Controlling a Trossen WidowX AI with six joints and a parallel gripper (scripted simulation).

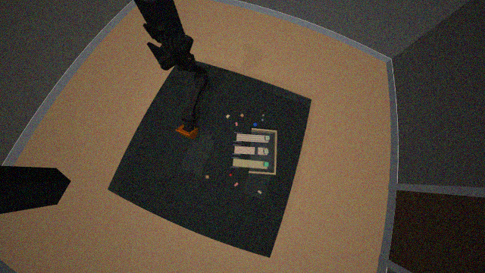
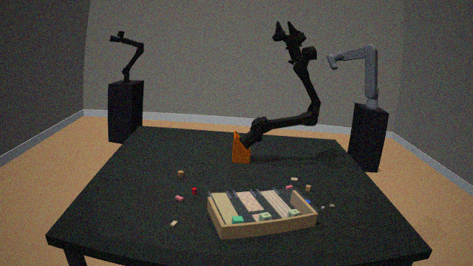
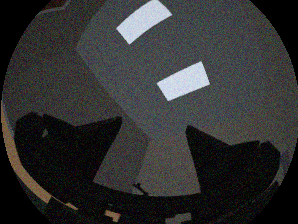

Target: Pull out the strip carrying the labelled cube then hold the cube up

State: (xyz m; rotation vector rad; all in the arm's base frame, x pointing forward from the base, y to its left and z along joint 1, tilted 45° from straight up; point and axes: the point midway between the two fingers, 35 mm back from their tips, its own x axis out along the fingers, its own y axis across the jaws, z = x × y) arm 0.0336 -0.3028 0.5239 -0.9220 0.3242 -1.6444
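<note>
The zigzag strip is 460 mm ahead of my gripper tip, 80 mm to the right of it and 690 mm below it. Also, from my gripper tip: red cylinder: 450 mm ahead, 280 mm to the right, 690 mm below.
</note>
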